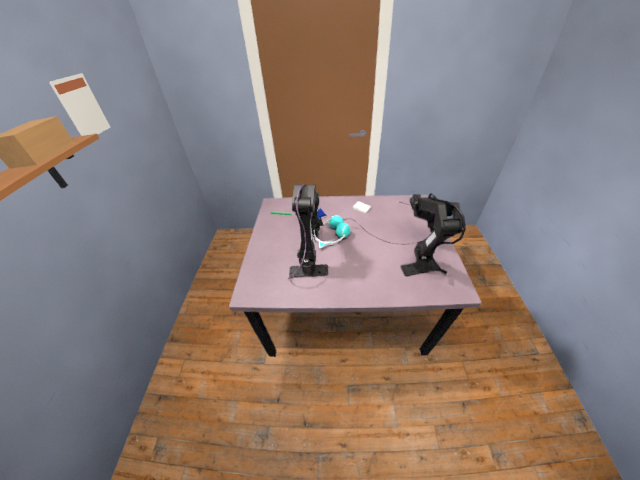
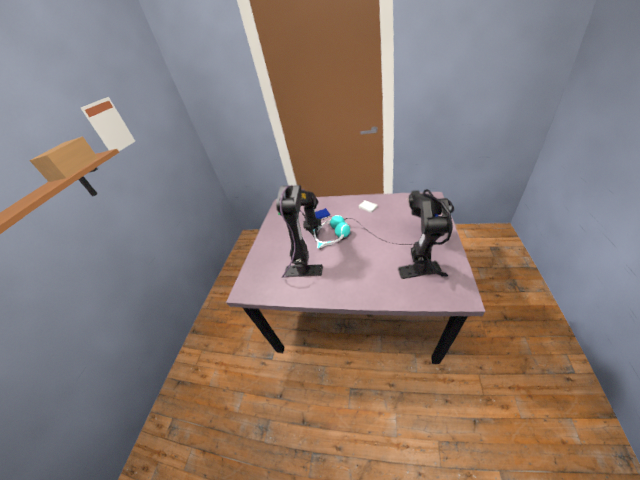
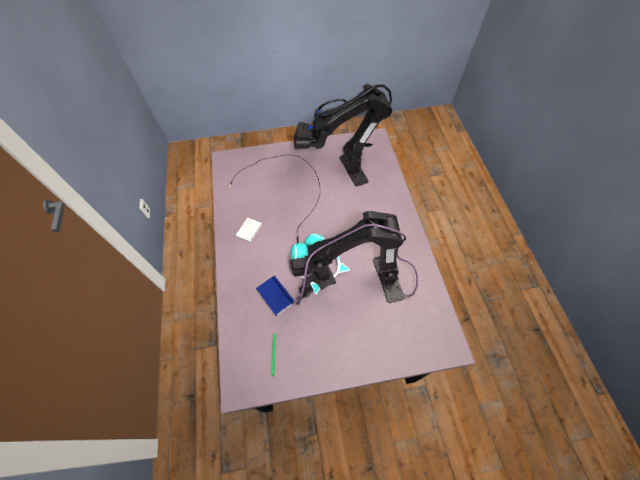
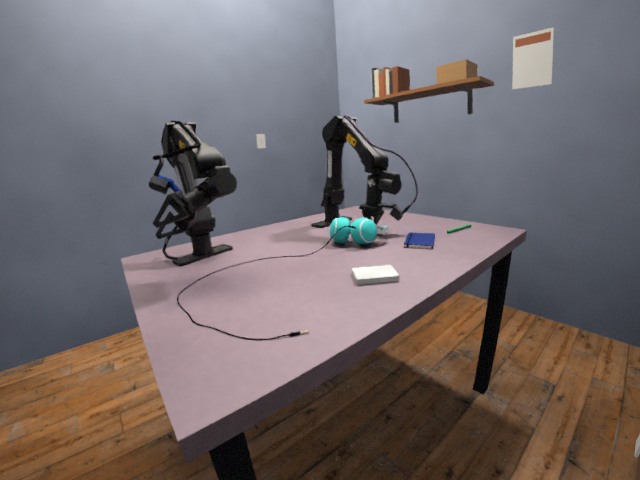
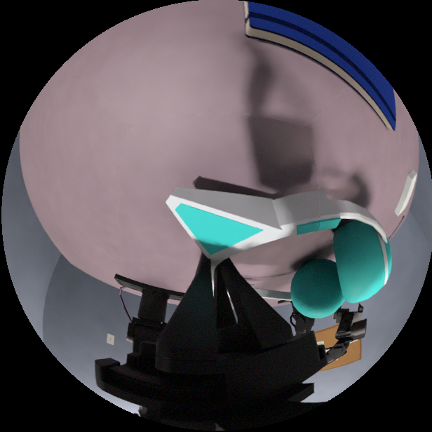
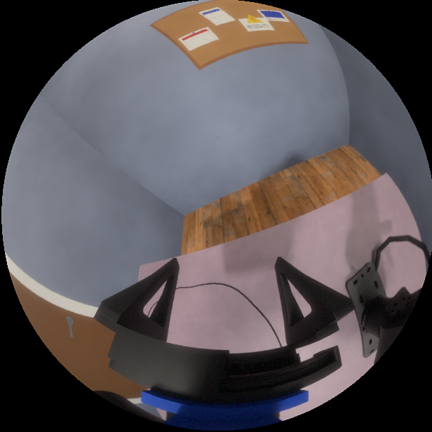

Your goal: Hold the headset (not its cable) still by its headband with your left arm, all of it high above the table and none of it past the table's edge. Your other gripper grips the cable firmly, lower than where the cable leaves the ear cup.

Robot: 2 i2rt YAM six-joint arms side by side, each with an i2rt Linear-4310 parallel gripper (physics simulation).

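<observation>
The headset's teal ear cups (image 1: 343,230) (image 2: 342,230) (image 3: 299,251) (image 4: 363,231) (image 5: 361,265) are down at the table top. Its white headband (image 5: 300,207) has teal-filled cat ears. My left gripper (image 5: 211,250) (image 4: 373,219) is low over the table, its fingers closed around the headband between the cat ears; a thin white strip shows between the fingertips. The black cable (image 1: 379,239) (image 3: 319,188) (image 4: 248,264) (image 6: 240,292) leaves an ear cup and curves across the table to its plug (image 4: 299,333). My right gripper (image 6: 226,263) is open and empty, above the table, away from the headset.
A blue notebook (image 3: 275,295) (image 4: 419,240) lies close to the left gripper. A green pen (image 3: 273,354) (image 4: 459,228) lies beyond it. A white box (image 3: 249,229) (image 4: 375,274) lies between the headset and the door-side edge of the table (image 3: 330,330).
</observation>
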